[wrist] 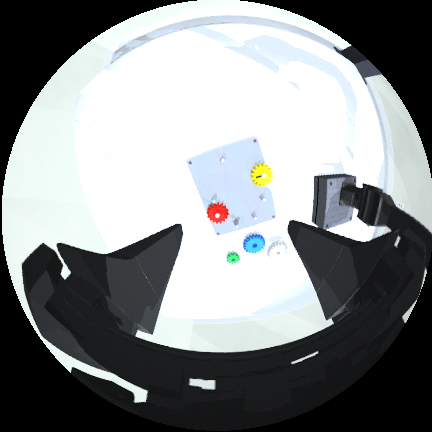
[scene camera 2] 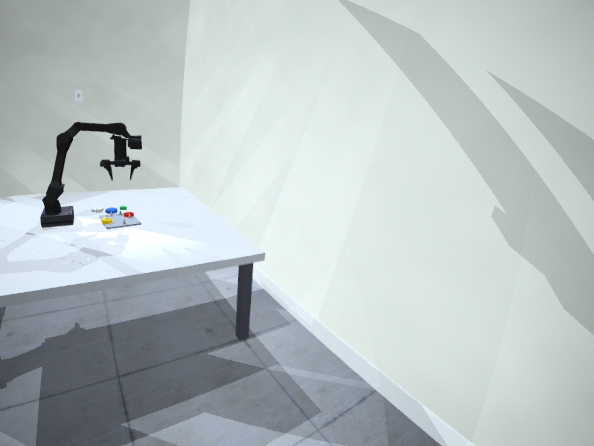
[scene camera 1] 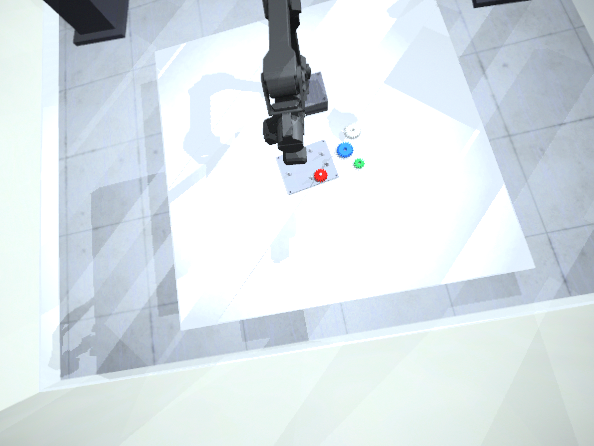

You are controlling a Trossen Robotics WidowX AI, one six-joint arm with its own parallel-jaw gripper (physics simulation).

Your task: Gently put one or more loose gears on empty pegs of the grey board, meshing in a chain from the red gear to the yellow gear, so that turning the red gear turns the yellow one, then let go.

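Note:
The grey board lies flat on the table with several bare pegs. The red gear and the yellow gear sit on pegs, apart; the arm hides the yellow gear in scene camera 1. Beside the board lie the loose blue gear, small green gear and white gear. My gripper is open and empty, high above the board.
The arm's dark base stands on the white table, near the white gear. The arm reaches over the board. Walls rise beyond the table.

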